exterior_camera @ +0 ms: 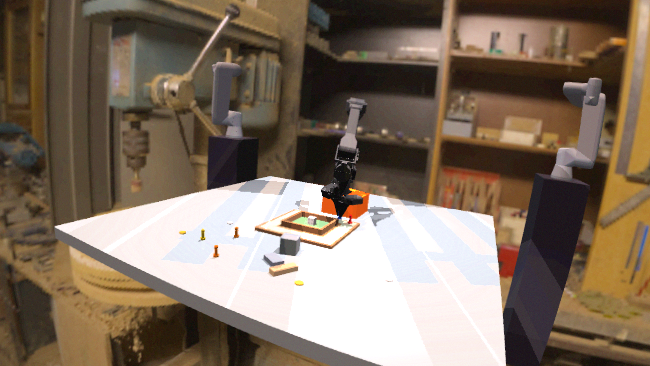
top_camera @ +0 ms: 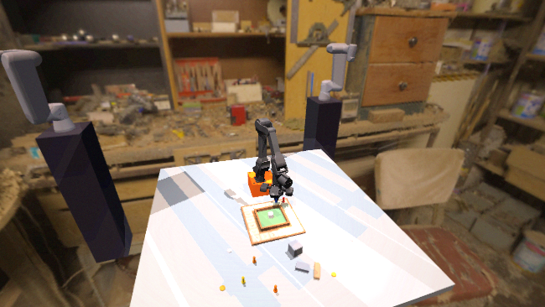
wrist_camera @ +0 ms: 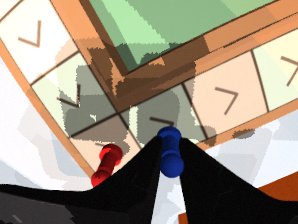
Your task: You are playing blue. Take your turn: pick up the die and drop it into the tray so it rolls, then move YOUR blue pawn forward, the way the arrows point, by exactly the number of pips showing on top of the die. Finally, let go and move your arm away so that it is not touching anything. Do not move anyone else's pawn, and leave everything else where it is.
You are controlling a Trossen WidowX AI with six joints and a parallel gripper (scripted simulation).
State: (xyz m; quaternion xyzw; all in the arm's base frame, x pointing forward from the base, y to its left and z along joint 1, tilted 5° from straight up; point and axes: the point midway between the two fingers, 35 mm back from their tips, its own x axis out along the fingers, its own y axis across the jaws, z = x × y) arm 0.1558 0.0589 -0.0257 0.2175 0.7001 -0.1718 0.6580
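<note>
My gripper tip is now 40 mm to the right of the red pawn. Also, from my gripper tip: green tray floor: 110 mm ahead, 70 mm to the right, 20 mm below; blue pawn: 10 mm above; die: 100 mm ahead, 70 mm to the right.
</note>
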